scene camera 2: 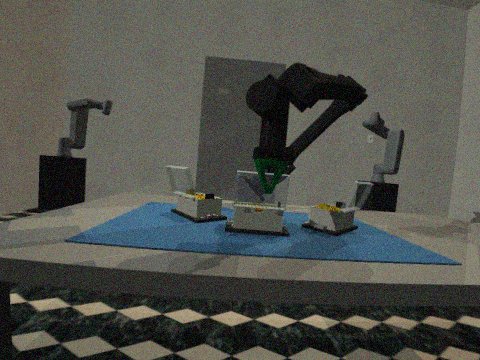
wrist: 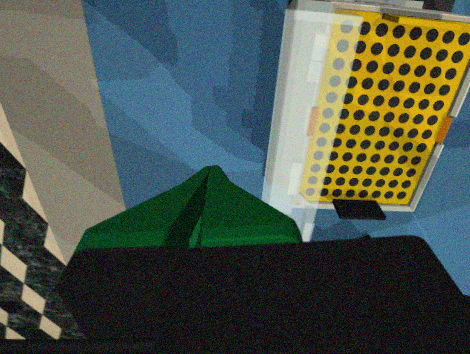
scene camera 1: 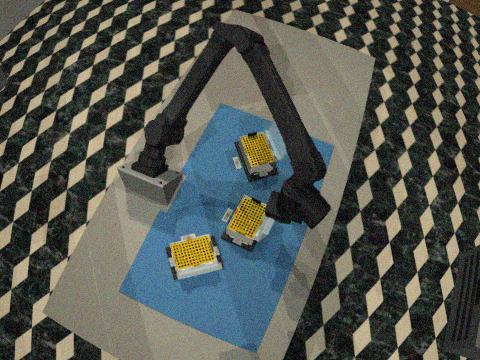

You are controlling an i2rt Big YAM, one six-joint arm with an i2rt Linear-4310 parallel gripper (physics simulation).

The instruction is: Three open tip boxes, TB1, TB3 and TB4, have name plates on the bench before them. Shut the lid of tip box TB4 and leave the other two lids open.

Path:
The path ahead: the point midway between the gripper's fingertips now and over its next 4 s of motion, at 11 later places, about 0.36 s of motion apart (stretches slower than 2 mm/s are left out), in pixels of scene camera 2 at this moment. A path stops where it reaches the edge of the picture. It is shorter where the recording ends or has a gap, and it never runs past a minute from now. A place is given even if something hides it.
My gripper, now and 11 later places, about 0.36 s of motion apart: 267, 193; 266, 194; 267, 193; 265, 192; 265, 192; 263, 190; 263, 189; 260, 188; 260, 189; 258, 193; 256, 196; 256, 196

